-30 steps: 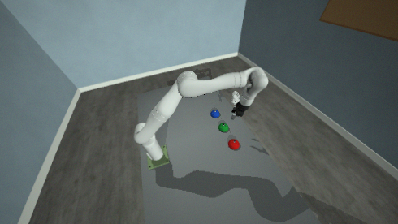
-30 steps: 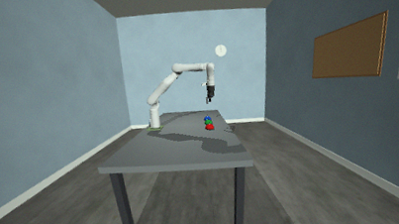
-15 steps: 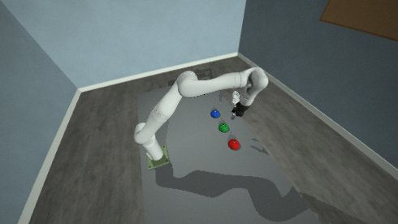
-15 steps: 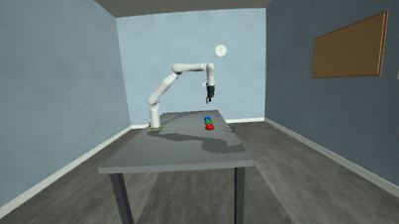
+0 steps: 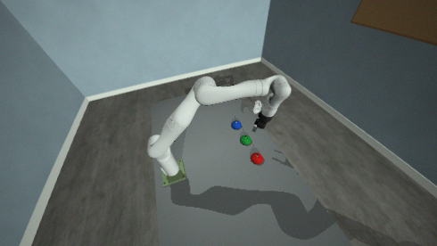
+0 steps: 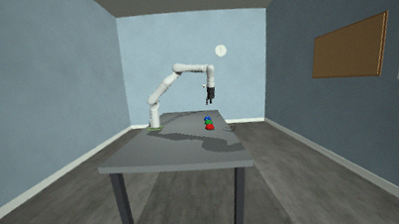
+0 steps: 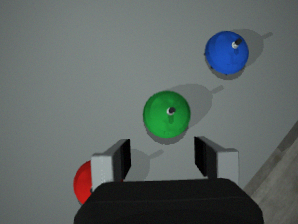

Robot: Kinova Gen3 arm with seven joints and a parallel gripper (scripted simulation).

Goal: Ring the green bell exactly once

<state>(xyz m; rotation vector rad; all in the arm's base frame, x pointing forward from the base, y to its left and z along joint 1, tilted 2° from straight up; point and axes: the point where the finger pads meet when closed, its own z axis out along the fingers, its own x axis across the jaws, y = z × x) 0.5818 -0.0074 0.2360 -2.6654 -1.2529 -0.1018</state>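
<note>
The green bell lies 2 cm behind my hand, 7 cm to the left of it and 20 cm below it. The rest, counted from my hand: red bell 1 cm behind, 10 cm to the right, 20 cm below; blue bell 3 cm behind, 23 cm to the left, 20 cm below.
</note>
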